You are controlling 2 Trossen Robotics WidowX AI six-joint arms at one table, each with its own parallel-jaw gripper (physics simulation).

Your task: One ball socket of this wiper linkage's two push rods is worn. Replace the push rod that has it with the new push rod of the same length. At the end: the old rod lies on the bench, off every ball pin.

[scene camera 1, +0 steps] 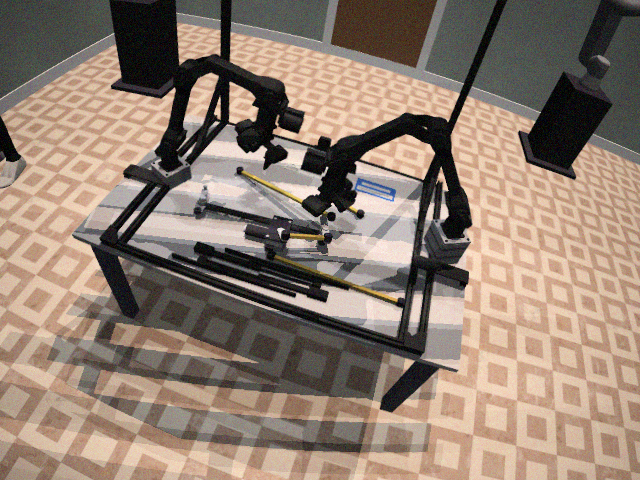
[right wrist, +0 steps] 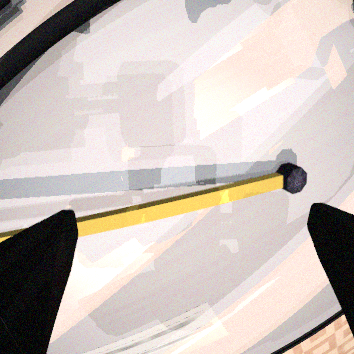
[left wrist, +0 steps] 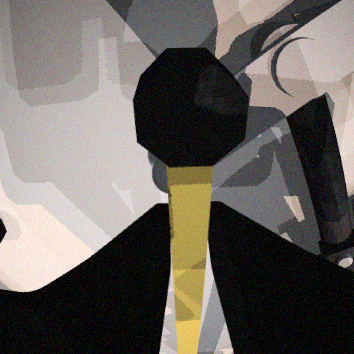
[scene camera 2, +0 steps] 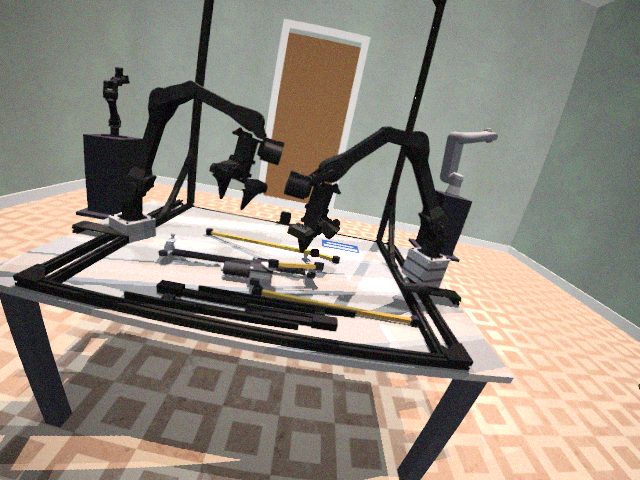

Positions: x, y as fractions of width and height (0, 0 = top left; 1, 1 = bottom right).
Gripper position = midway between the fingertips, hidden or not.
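Observation:
There's a wiper linkage (scene camera 2: 0.40, 0.56) here, and I can see the linkage (scene camera 1: 0.43, 0.49) from scene camera 1 as well, plus the linkage (right wrist: 0.16, 0.08) from the right wrist. As for my grippers, you'd find my left gripper (scene camera 1: 0.50, 0.44) in scene camera 1, and the left wrist view has my left gripper (left wrist: 0.53, 0.61) too. Scene camera 2 shows my right gripper (scene camera 2: 0.36, 0.43), scene camera 1 shows my right gripper (scene camera 1: 0.40, 0.34), and the right wrist view gives me my right gripper (right wrist: 0.56, 0.62).

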